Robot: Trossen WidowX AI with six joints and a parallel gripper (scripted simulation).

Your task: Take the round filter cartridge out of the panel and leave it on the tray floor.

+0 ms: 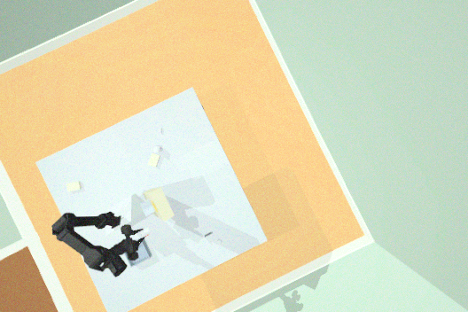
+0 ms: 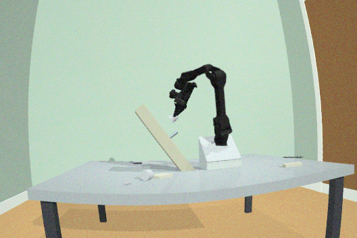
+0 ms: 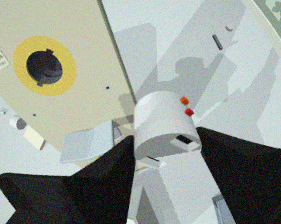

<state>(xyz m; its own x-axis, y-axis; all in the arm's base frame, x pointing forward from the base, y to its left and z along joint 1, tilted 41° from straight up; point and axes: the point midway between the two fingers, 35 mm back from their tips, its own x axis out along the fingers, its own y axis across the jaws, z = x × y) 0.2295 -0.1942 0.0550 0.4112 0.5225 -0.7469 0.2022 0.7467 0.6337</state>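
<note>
My gripper tip is now 30 cm past the grey square tray, 17 cm to the left of it and 28 cm above it. Round my gripper tip: round white filter cartridge: right at my gripper tip; then beige service panel: 8 cm ahead, 11 cm to the left, 10 cm below.
</note>
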